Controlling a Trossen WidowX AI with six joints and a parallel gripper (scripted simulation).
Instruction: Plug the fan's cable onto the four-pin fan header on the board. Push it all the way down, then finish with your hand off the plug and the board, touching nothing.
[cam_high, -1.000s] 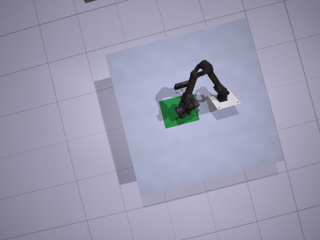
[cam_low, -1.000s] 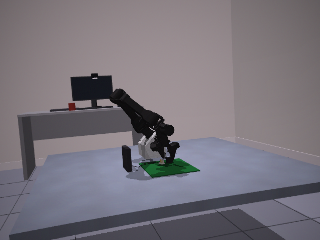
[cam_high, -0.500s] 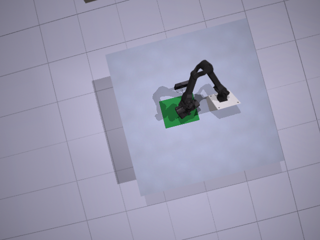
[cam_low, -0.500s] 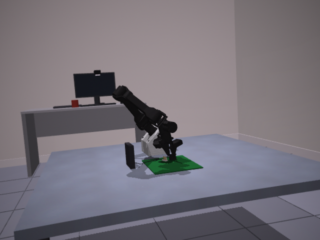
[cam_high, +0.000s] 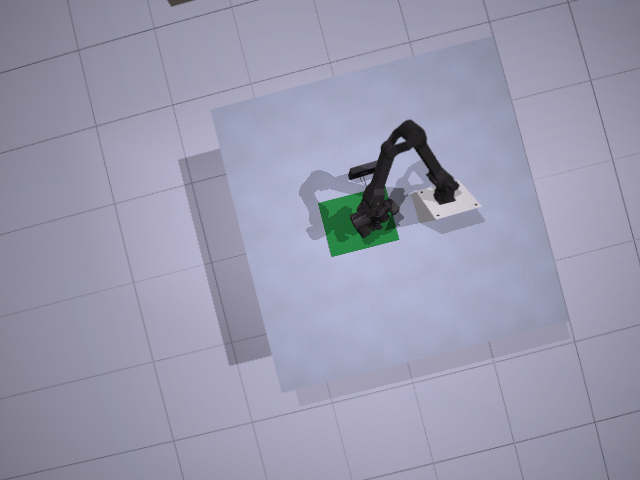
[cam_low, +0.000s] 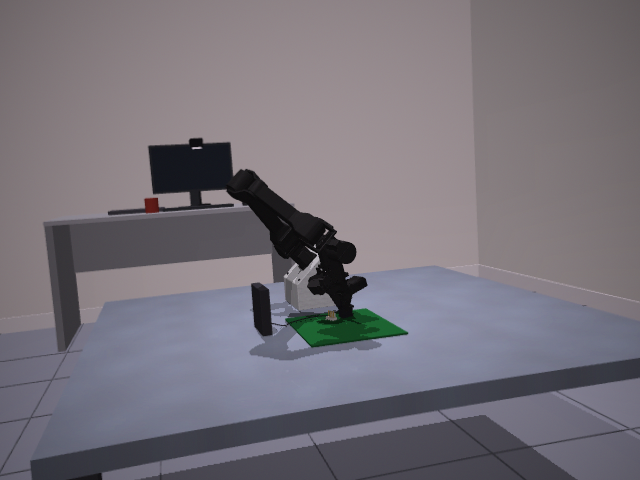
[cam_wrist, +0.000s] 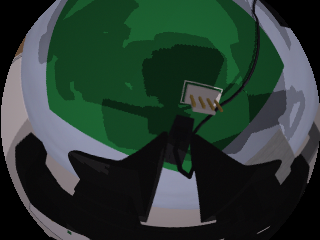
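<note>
Right now the four-pin header is 4 cm to the right of my gripper tip and 2 cm below it. The rest, counted from my gripper tip: black fan plug (1 cm to the left); then black fan (1 cm ahead, 22 cm to the right, 4 cm above); then green board (7 cm ahead, 3 cm to the right, 4 cm below).
</note>
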